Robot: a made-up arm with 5 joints.
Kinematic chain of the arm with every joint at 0, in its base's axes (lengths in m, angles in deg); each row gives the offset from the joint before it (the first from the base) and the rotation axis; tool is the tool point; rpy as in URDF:
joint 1: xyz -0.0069 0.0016 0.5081 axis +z
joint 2: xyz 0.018 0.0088 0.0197 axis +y
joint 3: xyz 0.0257 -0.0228 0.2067 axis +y
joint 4: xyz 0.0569 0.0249 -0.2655 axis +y
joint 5: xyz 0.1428 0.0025 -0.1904 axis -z
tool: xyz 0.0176 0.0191 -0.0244 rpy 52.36 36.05 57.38
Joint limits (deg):
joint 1: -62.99..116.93
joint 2: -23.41..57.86
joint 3: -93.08..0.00
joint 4: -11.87..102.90
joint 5: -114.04..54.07
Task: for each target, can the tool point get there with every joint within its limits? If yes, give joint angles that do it. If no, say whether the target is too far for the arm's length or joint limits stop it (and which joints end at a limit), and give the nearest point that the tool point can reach.
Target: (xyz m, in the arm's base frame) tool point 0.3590 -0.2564 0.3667
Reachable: yes | joints -39.18 2.51 -32.09 14.04 4.10
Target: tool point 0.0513 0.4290 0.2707
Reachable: yes | joints 77.96 32.48 -68.42 47.95 -86.07
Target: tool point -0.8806 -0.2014 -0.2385
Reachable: no: too far | nearest point -0.2101 -0.0456 0.2650 | short by 0.853 m
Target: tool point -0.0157 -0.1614 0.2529
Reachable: yes | joints 95.28 49.04 -9.29 54.45 23.90
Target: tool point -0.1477 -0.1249 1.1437
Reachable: no: joint limits stop it (at a limit: joint 1, joint 2, joint 3, joint 4, joint 5) | nearest point 0.1093 -0.2035 1.1626 | short by 0.269 m
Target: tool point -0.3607 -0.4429 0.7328
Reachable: no: joint limits stop it (at a limit: joint 2, joint 3) | nearest point -0.1500 -0.1782 0.5543 | short by 0.383 m
